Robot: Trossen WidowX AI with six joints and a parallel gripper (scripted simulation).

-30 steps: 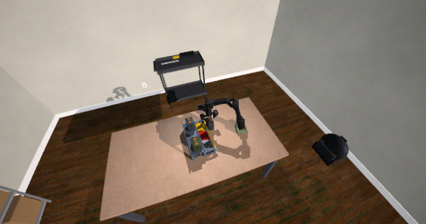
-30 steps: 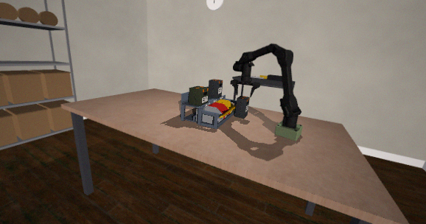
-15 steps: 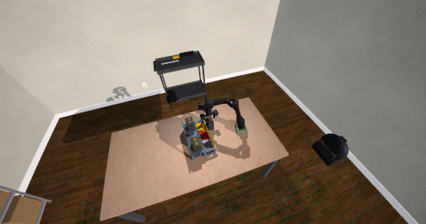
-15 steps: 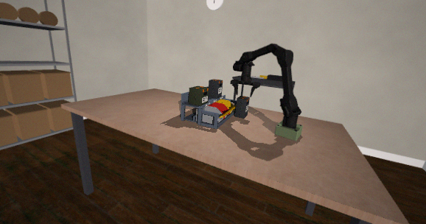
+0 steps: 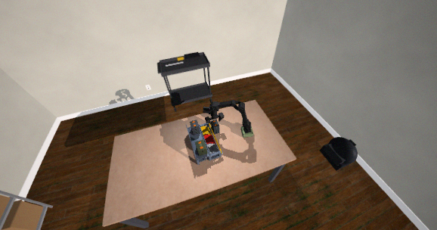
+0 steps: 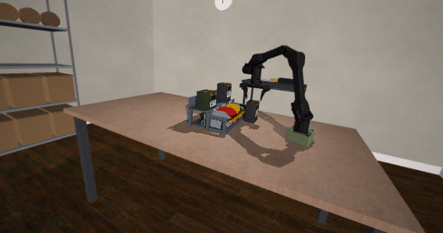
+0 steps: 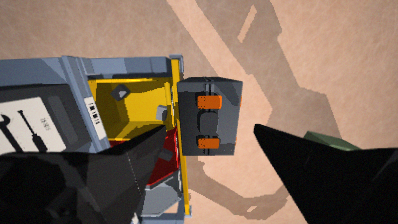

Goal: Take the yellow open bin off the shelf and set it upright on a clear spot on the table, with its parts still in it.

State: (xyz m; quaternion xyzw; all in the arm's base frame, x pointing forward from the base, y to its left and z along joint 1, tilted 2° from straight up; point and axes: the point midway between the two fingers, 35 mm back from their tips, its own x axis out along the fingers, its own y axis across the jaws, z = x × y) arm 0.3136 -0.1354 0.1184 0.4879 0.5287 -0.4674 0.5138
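Right now the black box is 11 cm below my hand. Round my hand: yellow bar (4 cm ahead, 12 cm to the left, 11 cm below); yellow open bin (13 cm ahead, 1 cm to the left, 13 cm below); red bin (12 cm ahead, 13 cm to the left, 13 cm below).
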